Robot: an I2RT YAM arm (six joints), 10 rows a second.
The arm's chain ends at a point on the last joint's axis. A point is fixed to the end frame.
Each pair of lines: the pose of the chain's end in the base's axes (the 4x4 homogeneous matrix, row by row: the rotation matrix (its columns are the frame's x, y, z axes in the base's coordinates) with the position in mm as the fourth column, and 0 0 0 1 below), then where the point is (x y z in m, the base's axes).
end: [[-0.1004 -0.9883 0.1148 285.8], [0.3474 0.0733 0.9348 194.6], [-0.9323 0.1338 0.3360 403.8], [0 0 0 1]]
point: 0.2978 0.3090 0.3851
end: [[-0.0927 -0.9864 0.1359 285.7], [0.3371 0.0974 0.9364 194.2], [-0.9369 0.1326 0.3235 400.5], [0 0 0 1]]
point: 0.3003 0.3080 0.3802
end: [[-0.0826 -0.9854 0.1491 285.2], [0.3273 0.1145 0.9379 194.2], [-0.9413 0.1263 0.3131 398.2], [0 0 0 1]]
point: 0.3017 0.3075 0.3767
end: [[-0.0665 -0.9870 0.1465 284.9], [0.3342 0.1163 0.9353 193.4], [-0.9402 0.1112 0.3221 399.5], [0 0 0 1]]
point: 0.3020 0.3068 0.3790
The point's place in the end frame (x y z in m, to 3 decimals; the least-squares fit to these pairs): 0.056 -0.006 0.102
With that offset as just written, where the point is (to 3 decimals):
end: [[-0.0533 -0.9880 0.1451 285.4], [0.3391 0.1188 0.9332 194.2], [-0.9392 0.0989 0.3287 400.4], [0 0 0 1]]
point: 0.303 0.308 0.381
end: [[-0.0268 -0.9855 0.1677 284.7], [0.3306 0.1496 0.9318 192.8], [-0.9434 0.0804 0.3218 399.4], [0 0 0 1]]
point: 0.306 0.305 0.379
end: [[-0.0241 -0.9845 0.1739 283.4], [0.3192 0.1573 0.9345 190.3], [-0.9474 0.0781 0.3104 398.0], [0 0 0 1]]
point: 0.306 0.303 0.376
